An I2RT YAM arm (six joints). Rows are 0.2 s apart.
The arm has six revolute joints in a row. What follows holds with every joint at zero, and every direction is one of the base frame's. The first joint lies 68 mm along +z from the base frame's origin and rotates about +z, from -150 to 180 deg. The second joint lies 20 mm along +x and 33.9 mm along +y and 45.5 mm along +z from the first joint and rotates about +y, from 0 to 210 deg. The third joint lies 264 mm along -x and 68.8 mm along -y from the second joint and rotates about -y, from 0 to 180 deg. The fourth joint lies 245 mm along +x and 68.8 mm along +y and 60 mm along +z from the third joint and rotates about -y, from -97 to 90 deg. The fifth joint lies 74 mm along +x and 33.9 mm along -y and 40.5 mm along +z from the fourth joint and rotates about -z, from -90 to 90 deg. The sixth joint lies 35.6 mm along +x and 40.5 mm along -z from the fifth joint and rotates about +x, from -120 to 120 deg. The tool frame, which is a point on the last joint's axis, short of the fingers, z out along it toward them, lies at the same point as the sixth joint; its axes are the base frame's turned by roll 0, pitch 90 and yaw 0 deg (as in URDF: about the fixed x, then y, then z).
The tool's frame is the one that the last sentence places.
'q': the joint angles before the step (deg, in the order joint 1, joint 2, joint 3, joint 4, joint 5, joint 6). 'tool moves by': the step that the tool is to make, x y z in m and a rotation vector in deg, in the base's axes. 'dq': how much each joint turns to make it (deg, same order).
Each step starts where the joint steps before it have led.
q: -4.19 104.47 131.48 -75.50 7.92 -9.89
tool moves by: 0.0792 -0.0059 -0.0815 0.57 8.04 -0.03
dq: -0.01 13.60 0.02 5.52 0.03 0.00
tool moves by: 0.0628 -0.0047 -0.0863 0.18 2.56 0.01
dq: -0.01 12.50 0.01 9.93 0.00 -0.02
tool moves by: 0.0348 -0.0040 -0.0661 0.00 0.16 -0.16
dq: -0.16 8.72 0.02 8.53 0.01 0.00
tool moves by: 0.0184 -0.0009 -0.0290 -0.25 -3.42 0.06
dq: 0.05 4.05 -0.04 7.52 -0.01 0.00
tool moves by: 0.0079 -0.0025 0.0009 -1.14 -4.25 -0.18
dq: -0.15 0.48 -0.05 4.92 0.67 -0.46
